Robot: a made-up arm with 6 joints. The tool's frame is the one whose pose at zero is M.
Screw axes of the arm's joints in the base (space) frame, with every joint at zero. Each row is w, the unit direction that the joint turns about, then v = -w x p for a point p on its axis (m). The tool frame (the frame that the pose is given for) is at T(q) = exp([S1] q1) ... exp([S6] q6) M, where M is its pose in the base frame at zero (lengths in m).
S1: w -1 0 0 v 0.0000 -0.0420 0.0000
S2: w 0 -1 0 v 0.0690 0.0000 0.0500
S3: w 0 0 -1 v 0.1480 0.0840 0.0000
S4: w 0 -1 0 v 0.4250 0.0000 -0.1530
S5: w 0 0 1 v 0.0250 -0.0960 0.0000
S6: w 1 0 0 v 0.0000 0.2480 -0.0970
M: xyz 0.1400 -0.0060 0.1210 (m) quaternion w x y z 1 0 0 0
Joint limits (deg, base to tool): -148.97..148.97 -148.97..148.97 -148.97..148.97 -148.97..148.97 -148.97..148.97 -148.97..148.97
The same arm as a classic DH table. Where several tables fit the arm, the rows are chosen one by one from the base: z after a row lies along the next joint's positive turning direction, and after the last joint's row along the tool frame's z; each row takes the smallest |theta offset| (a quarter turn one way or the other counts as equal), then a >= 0, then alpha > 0; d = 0 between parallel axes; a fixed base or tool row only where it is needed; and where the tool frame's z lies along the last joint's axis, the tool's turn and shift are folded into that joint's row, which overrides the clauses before.
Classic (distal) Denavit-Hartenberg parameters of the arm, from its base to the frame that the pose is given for. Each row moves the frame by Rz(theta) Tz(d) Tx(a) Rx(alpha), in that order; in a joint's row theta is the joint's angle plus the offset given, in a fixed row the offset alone. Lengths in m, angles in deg.
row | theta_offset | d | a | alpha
base (fixed) | -90.00 | 0.0420 | 0.0000 | 90.00
joint 1 | 90.00 | 0.0500 | 0.0270 | 90.00
joint 2 | -90.00 | 0.1480 | 0.1340 | 90.00
joint 3 | 0.00 | -0.3560 | 0.0690 | -90.00
joint 4 | 0.00 | -0.1730 | -0.0570 | -90.00
joint 5 | 90.00 | -0.1770 | 0.0720 | 90.00
joint 6 | 0.00 | 0.0440 | -0.1030 | -90.00
tool (fixed) | -90.00 | -0.1270 | 0.0000 | 0.00
Joint limits (deg, base to tool): -148.97..148.97 -148.97..148.97 -148.97..148.97 -148.97..148.97 -148.97..148.97 -148.97..148.97

